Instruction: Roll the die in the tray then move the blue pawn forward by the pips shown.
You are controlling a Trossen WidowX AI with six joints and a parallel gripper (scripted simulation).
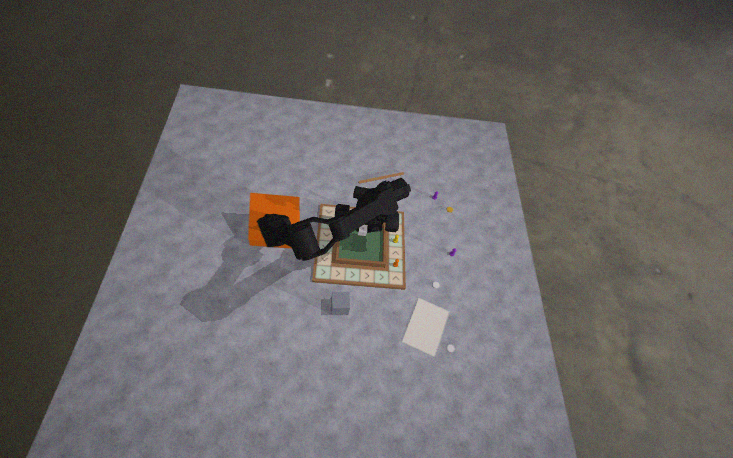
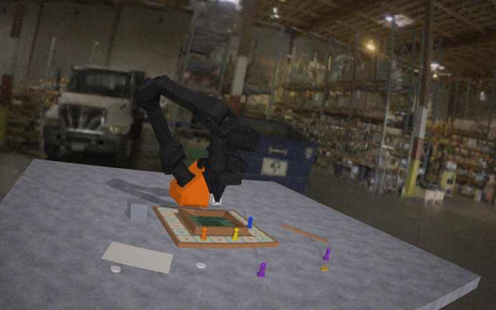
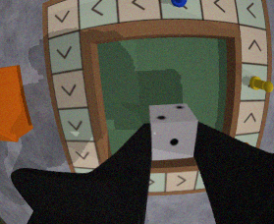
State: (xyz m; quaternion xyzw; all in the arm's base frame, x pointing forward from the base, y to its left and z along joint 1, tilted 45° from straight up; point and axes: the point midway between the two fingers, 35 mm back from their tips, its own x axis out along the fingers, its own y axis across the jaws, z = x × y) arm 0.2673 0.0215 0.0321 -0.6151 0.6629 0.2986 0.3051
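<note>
Right now my gripper tip is 110 mm to the right of the blue pawn, 60 mm above it and 30 mm short of it. From my gripper tip the other things lie so: green tray (80 mm below); then yellow pawn (120 mm ahead, 60 mm below, 20 mm to the left); then white die (right at my gripper tip).
</note>
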